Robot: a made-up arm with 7 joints. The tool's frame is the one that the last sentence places. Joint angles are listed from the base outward.
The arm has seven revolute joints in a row. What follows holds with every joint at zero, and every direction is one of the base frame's.
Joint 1 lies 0.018 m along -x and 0.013 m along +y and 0.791 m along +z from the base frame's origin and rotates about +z.
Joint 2 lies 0.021 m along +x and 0.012 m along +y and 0.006 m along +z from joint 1 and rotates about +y.
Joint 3 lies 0.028 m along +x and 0.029 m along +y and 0.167 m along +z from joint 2 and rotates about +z.
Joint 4 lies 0.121 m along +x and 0.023 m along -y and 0.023 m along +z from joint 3 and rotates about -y.
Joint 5 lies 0.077 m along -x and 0.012 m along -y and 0.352 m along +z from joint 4 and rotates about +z.
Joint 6 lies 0.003 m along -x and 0.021 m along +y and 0.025 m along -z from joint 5 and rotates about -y.
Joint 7 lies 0.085 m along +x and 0.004 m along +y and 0.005 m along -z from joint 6 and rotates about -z.
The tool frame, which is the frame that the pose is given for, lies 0.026 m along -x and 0.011 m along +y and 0.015 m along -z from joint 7; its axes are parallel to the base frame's.
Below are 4 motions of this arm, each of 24 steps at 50 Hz.
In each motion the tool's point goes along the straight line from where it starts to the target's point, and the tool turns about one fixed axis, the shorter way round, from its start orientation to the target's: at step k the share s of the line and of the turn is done. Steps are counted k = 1, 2, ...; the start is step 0. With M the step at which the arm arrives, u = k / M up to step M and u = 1 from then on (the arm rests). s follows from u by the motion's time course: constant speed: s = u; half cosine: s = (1 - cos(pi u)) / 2; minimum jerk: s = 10 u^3 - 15 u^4 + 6 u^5.
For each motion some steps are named. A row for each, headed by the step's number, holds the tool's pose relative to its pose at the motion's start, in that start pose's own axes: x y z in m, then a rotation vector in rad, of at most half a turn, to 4 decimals.
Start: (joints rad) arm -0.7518 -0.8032 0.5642 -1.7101 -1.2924 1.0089 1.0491
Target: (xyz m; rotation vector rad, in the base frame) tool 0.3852 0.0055 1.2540 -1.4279 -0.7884 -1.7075
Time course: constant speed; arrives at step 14
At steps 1, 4, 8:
1: -0.0003 0.0030 0.0014 0.0081 0.0035 0.0037
4: -0.0012 0.0122 0.0055 0.0325 0.0140 0.0150
8: -0.0024 0.0244 0.0110 0.0651 0.0279 0.0300

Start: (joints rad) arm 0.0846 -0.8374 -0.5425 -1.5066 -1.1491 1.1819 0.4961
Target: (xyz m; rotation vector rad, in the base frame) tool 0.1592 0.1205 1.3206 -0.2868 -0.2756 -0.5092
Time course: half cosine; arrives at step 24
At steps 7, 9, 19, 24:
7: -0.0527 0.0016 0.0473 0.0844 0.0068 0.1778
9: -0.0831 0.0025 0.0747 0.1332 0.0107 0.2805
19: -0.2414 0.0073 0.2170 0.3871 0.0310 0.8150
24: -0.2692 0.0081 0.2420 0.4317 0.0346 0.9089

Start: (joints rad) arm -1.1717 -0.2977 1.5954 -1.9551 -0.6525 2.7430 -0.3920
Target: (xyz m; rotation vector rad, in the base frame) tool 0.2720 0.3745 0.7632 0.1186 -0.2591 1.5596
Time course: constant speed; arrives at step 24
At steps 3, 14, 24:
3: 0.0137 0.0327 0.0105 0.1149 -0.0315 -0.0026
14: 0.0638 0.1526 0.0489 0.5361 -0.1472 -0.0123
24: 0.1094 0.2615 0.0839 0.9190 -0.2524 -0.0212

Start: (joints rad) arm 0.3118 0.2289 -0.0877 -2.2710 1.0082 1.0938 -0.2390
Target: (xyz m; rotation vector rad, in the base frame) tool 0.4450 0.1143 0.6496 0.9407 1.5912 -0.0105
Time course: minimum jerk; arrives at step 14
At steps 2, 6, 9, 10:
2: 0.0000 -0.0017 0.0009 0.0013 0.0051 -0.0058
6: -0.0008 -0.0268 0.0150 0.0207 0.0807 -0.0910
9: -0.0016 -0.0550 0.0307 0.0424 0.1654 -0.1863
10: -0.0018 -0.0624 0.0349 0.0481 0.1877 -0.2115

